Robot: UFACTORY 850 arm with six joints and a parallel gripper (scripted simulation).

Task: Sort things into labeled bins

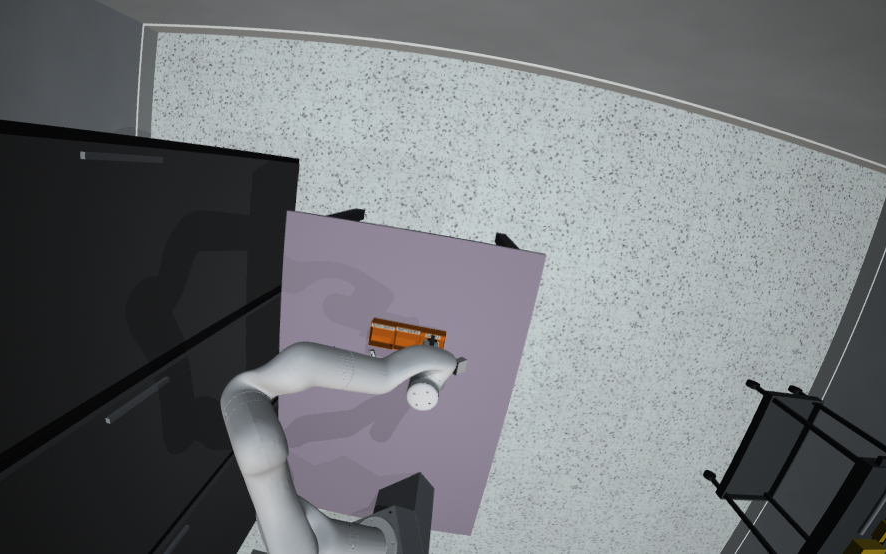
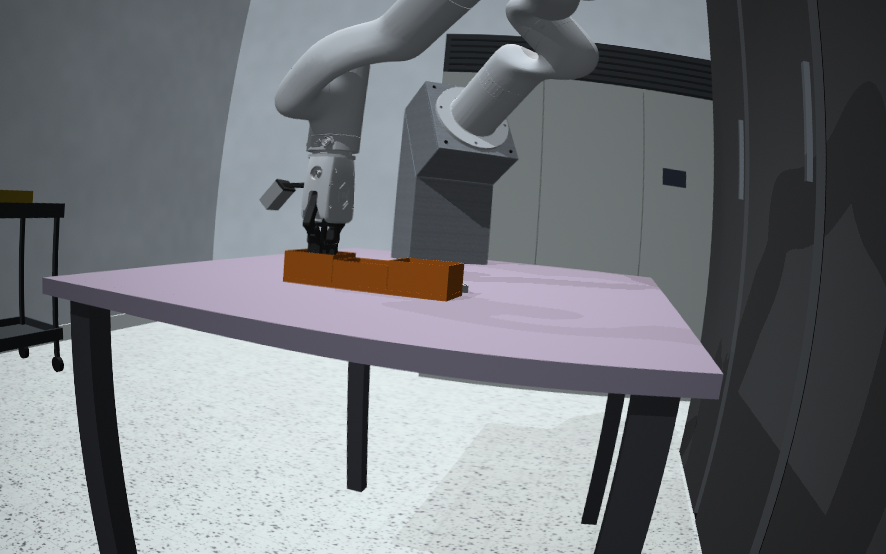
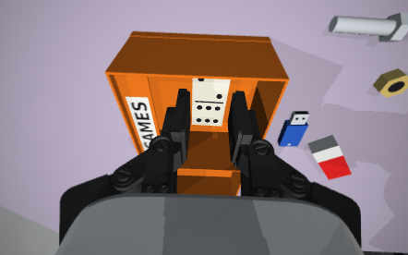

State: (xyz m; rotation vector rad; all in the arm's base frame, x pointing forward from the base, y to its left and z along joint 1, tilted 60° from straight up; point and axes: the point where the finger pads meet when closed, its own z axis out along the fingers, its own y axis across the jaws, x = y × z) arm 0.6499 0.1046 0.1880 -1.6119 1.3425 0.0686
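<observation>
Now: hand 30 mm above the white domino. The rest, counted from my hand: grey bolt (60 mm behind, 90 mm to the right, 30 mm below); orange bins (30 mm behind, 80 mm to the left, 20 mm below); blue USB stick (90 mm behind, 30 mm below).
</observation>
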